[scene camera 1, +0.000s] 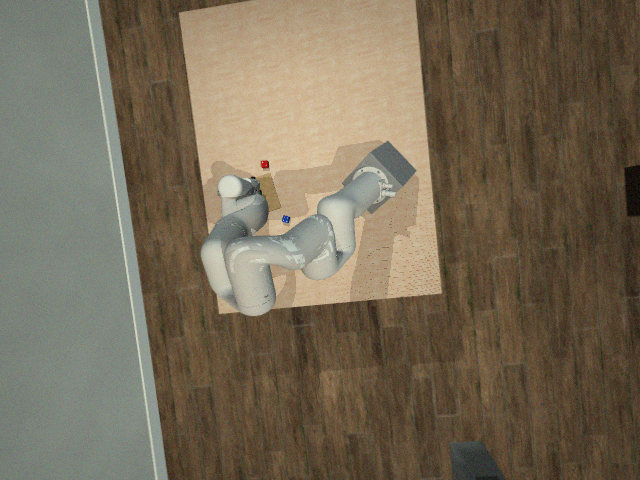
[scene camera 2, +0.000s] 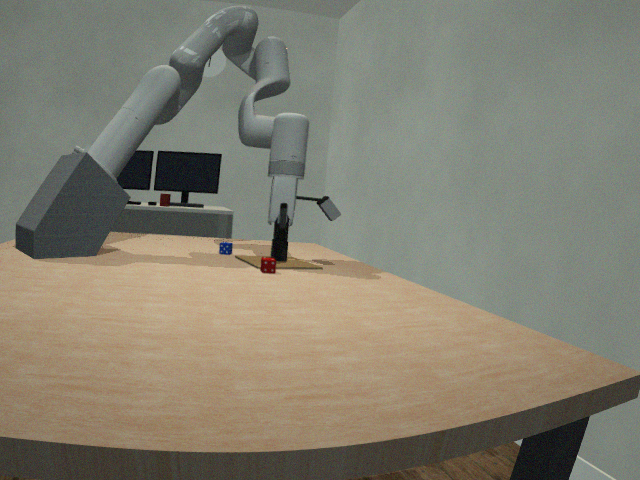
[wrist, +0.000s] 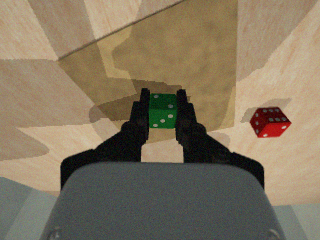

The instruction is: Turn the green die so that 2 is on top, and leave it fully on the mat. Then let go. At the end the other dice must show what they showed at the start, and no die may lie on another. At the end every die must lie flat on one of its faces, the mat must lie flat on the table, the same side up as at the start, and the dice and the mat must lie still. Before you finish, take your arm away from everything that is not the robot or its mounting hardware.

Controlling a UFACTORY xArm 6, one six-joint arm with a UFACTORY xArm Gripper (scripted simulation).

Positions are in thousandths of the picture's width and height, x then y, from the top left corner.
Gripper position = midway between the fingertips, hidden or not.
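Note:
I can see my gripper (scene camera 2: 435, 541), and the wrist view shows me the gripper (wrist: 508, 419) as well. There is a tan mat (wrist: 514, 223) here. I also see a green die (wrist: 511, 460) and a red die (wrist: 833, 510).

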